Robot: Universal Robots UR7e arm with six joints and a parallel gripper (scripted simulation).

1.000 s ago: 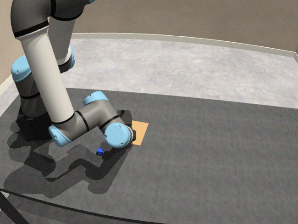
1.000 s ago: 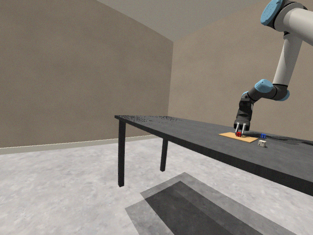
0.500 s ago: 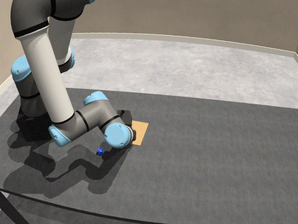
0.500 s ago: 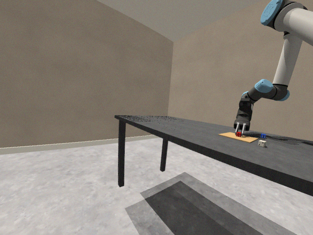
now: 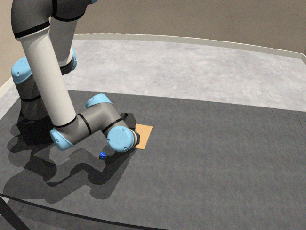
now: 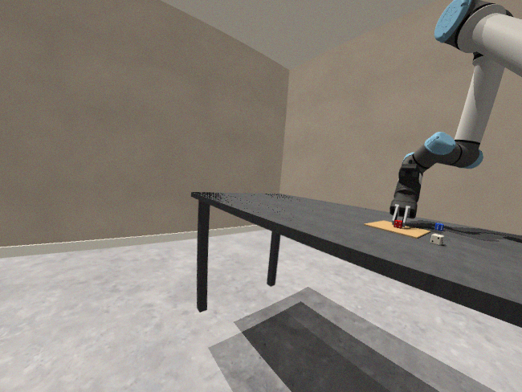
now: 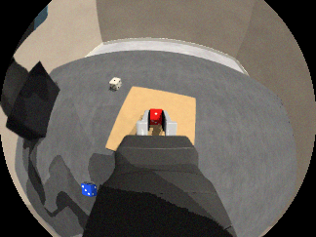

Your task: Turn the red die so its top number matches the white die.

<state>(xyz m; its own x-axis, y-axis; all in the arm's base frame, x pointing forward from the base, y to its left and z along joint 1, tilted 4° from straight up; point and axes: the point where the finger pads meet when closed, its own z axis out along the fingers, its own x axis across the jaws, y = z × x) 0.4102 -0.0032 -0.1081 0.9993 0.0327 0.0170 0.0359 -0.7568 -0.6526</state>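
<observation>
The red die is 10 mm to the left of my hand and 10 mm below it. From my hand the other things lie so: blue die 100 mm behind, 120 mm to the right, 20 mm below; then white die 100 mm behind, 100 mm to the left, 20 mm below; then tan mat 10 mm to the left, 20 mm below.
</observation>
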